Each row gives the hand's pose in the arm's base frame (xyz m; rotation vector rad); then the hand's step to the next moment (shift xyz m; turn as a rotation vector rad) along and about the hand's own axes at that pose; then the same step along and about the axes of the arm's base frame.
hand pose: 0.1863 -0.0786 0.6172 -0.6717 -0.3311 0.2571
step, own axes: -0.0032 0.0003 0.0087 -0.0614 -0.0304 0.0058
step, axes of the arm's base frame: -0.0063 0.0041 0.0055 -0.0547 -0.0403 0.0106
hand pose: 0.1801 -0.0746 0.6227 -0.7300 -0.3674 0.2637
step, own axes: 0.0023 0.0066 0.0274 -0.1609 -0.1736 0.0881
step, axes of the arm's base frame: -0.0100 0.0219 0.0148 -0.1635 -0.1294 0.1425
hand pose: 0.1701 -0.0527 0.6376 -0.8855 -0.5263 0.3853
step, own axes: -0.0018 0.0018 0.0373 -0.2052 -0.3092 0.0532
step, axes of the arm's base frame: -0.0233 0.0234 0.0175 -0.1652 -0.2529 0.2220
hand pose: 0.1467 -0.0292 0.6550 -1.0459 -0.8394 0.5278
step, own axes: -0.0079 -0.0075 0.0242 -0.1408 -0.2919 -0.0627
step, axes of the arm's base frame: -0.0243 0.0040 0.0100 -0.0335 -0.2604 0.2001
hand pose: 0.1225 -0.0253 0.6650 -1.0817 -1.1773 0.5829
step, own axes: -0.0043 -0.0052 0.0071 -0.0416 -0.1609 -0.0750
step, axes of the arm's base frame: -0.0088 -0.0032 0.0028 0.0310 -0.1280 0.1261
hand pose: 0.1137 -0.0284 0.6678 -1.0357 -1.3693 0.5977
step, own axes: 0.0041 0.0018 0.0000 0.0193 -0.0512 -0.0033
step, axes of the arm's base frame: 0.0010 0.0043 0.0005 -0.0048 -0.0080 0.0540
